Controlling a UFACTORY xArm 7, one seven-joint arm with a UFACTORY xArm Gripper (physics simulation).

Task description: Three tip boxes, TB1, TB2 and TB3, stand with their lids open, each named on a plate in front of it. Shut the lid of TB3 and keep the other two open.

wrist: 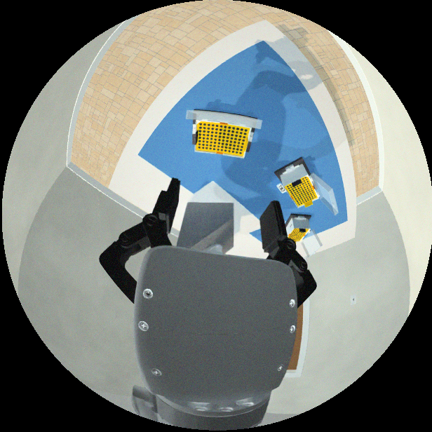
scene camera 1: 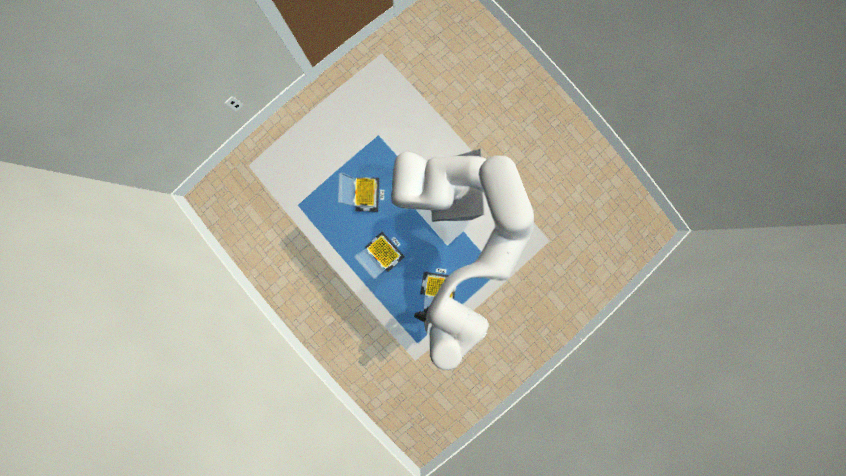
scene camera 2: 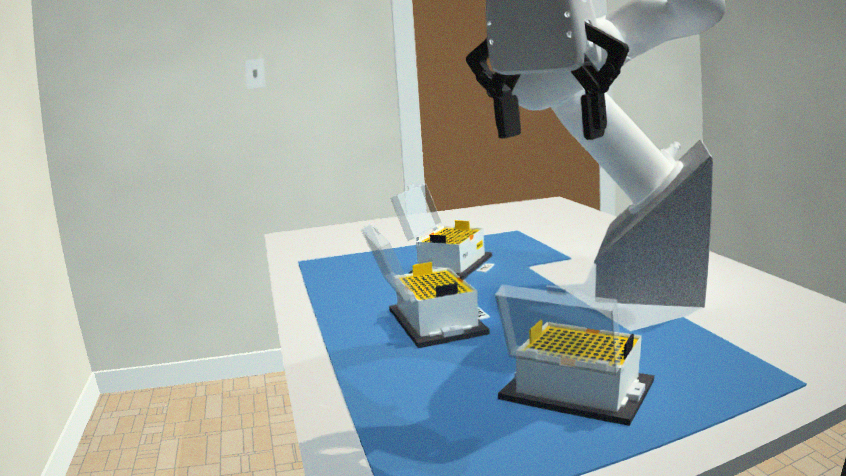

I see my gripper and a blue mat.
My gripper is seen too in the wrist view.
